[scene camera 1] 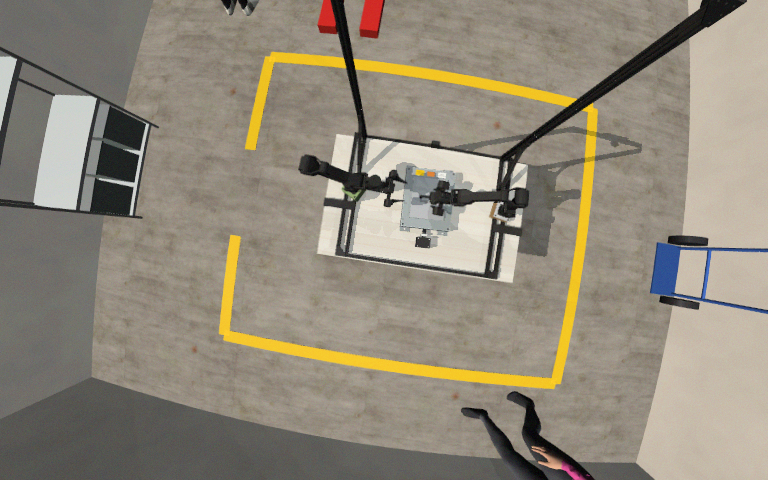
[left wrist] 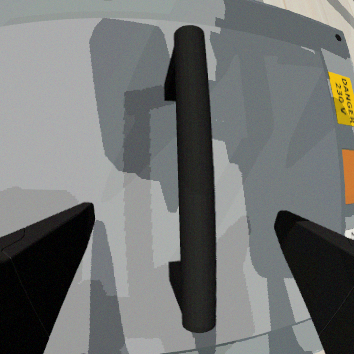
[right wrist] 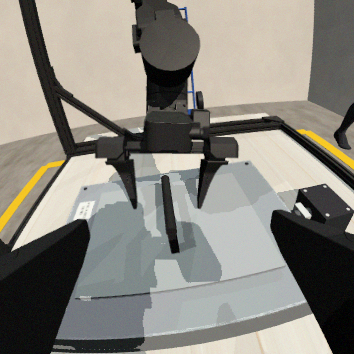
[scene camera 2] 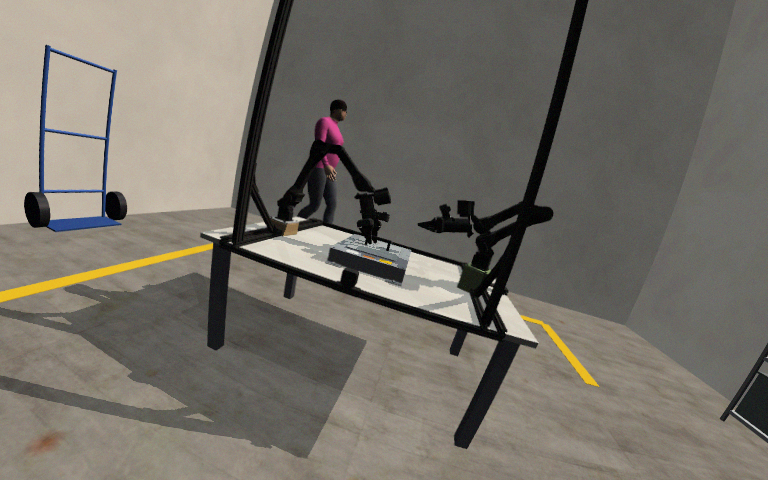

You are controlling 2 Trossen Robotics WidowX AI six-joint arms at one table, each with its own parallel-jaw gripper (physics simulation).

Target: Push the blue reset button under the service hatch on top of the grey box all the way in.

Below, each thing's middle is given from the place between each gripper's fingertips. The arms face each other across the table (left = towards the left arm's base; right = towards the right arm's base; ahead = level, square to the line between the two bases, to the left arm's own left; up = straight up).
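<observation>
Service hatch (scene camera 1: 420, 207): 130 mm to the left of my right hand, 10 mm behind it and 130 mm below it.
My left hand is 30 mm to the left of the service hatch. Going by its middle, the hatch is nearer to my left hand than to my right hand.
</observation>
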